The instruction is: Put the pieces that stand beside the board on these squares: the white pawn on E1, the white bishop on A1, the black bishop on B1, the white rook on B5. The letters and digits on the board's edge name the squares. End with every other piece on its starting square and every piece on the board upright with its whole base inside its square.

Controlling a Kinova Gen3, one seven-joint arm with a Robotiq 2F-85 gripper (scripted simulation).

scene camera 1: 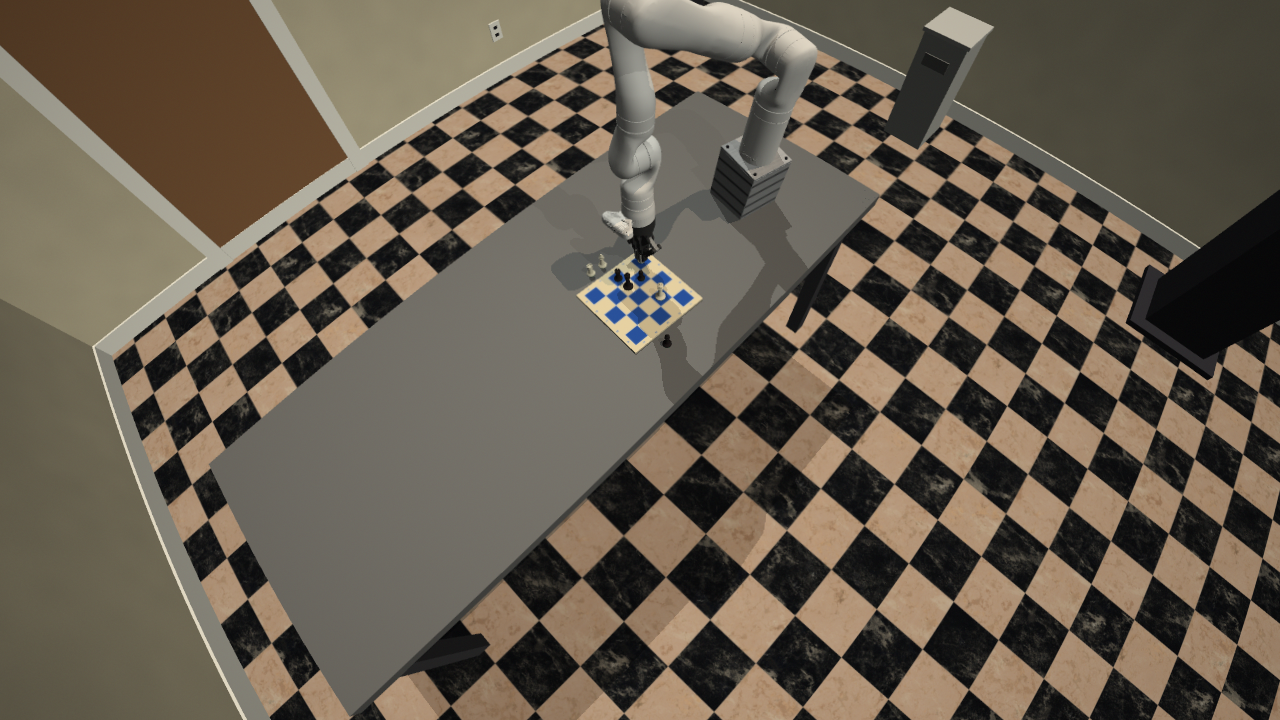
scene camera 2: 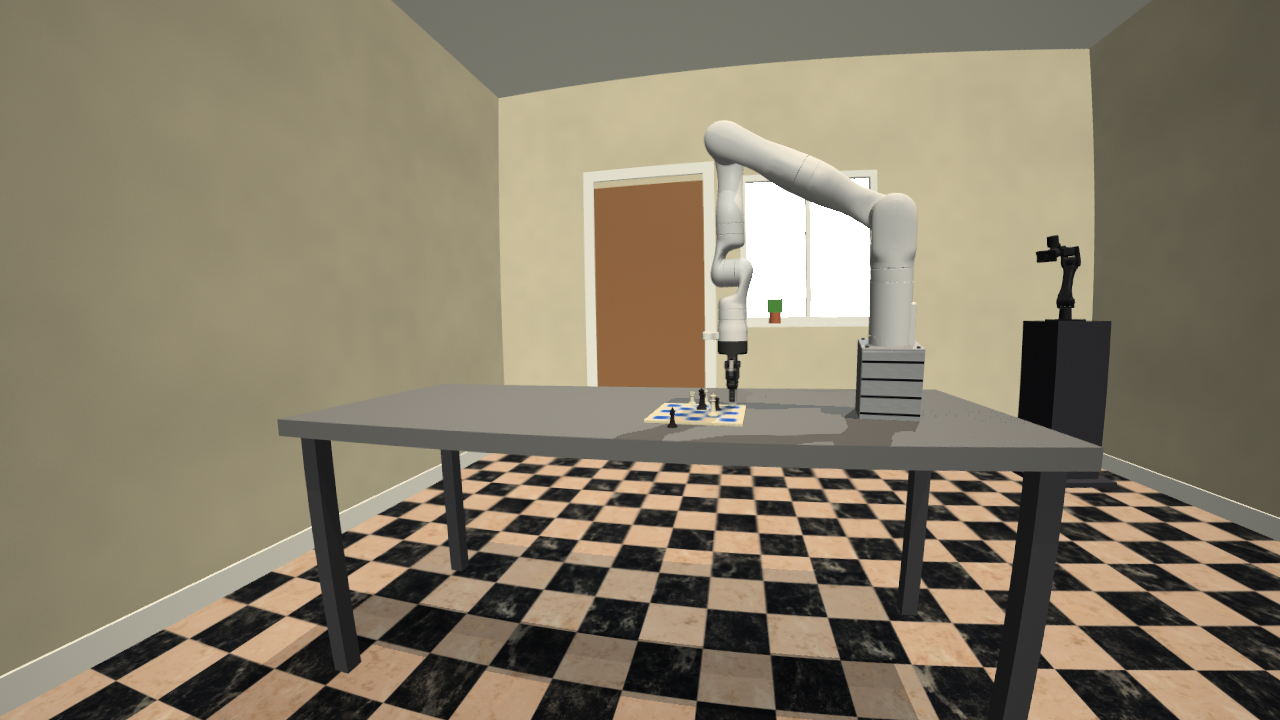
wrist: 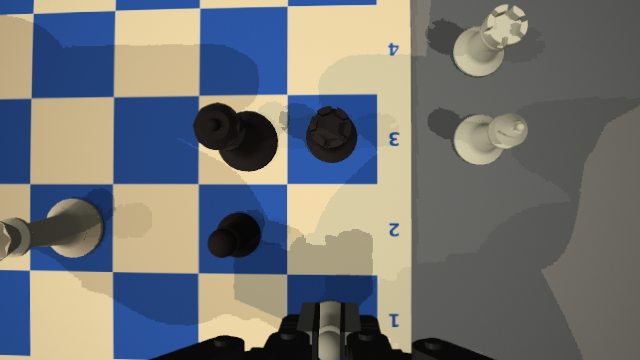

Scene:
My gripper shows in scene camera 1, in scene camera 2 and in the wrist view (330, 327). A chessboard shows in scene camera 1 (636, 316), in scene camera 2 and in the wrist view. One and the same spot on the chessboard: (wrist: 104, 104) is (scene camera 2: 691, 413). The same spot on my gripper: (scene camera 2: 732, 391) is (scene camera 1: 643, 256).

